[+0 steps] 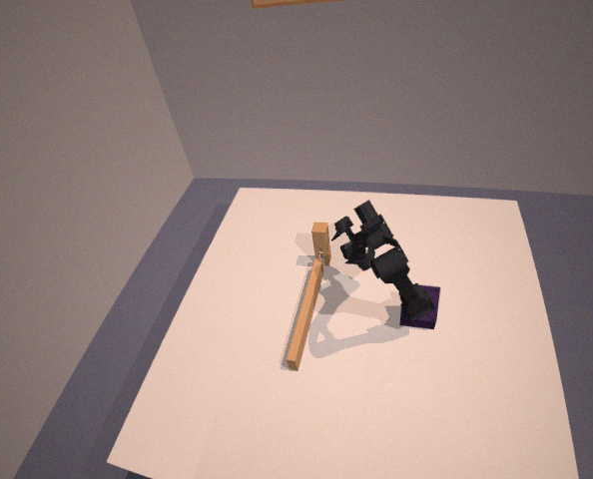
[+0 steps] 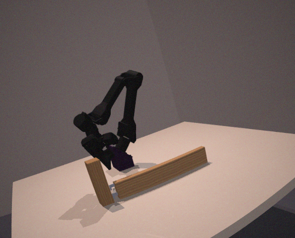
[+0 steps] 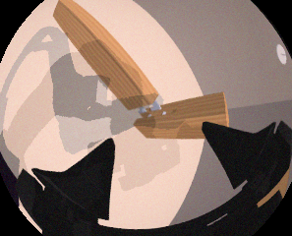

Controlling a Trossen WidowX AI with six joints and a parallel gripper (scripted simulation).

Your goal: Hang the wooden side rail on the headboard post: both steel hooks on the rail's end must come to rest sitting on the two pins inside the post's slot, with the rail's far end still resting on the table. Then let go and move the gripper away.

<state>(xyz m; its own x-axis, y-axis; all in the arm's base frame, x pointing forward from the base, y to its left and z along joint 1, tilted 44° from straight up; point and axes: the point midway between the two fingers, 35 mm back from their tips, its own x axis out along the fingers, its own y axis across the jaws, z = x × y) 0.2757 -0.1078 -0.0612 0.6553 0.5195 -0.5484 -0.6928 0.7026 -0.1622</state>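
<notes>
Now: gripper tip 80 mm short of the headboard post, 40 mm to the left of it and 40 mm above it.
</notes>
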